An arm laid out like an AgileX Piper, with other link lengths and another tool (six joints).
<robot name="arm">
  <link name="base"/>
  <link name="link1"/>
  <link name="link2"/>
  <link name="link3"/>
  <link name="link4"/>
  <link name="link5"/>
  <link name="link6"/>
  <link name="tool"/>
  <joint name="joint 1" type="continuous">
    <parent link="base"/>
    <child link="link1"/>
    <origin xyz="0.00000 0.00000 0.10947" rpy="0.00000 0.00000 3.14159"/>
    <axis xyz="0 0 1"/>
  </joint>
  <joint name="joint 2" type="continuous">
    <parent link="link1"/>
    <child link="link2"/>
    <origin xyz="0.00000 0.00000 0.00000" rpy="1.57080 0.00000 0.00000"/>
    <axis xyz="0 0 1"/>
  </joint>
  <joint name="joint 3" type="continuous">
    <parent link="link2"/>
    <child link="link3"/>
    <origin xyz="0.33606 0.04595 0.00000"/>
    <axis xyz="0 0 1"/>
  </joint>
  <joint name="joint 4" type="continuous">
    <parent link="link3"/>
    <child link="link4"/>
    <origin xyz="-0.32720 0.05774 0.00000" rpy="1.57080 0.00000 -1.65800"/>
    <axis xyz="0 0 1"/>
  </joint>
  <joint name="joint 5" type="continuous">
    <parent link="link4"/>
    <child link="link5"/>
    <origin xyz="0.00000 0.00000 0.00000" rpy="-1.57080 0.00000 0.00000"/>
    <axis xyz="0 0 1"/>
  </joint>
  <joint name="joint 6" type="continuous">
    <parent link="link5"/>
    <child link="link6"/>
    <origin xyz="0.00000 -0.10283 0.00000" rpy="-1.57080 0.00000 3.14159"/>
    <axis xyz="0 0 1"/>
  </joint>
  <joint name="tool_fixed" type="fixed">
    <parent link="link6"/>
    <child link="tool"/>
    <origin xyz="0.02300 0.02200 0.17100" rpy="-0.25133 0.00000 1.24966"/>
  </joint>
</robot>
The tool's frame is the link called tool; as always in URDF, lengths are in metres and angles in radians. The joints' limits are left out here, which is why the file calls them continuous.
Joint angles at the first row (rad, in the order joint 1, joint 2, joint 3, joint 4, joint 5, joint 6):
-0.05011 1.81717 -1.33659 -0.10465 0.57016 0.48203
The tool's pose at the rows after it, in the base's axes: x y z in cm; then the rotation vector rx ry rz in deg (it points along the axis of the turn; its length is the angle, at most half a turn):
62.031 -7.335 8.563 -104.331 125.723 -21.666
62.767 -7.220 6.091 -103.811 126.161 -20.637
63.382 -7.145 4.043 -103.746 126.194 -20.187
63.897 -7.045 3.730 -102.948 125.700 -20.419
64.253 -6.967 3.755 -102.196 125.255 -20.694
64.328 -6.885 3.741 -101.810 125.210 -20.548
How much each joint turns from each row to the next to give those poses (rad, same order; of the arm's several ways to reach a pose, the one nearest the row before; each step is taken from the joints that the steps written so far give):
0.00001 0.05659 -0.00487 0.01060 -0.06515 0.04706
-0.00001 0.05023 0.00003 0.00554 -0.04332 0.00878
0.00001 0.04241 -0.00002 0.00196 -0.03973 0.00250
-0.00001 0.01257 -0.00273 0.00777 -0.02364 -0.00004
0.00000 0.00444 -0.00126 0.00681 -0.01629 0.00001
0.00042 0.00108 -0.00023 0.00572 -0.00374 0.00002

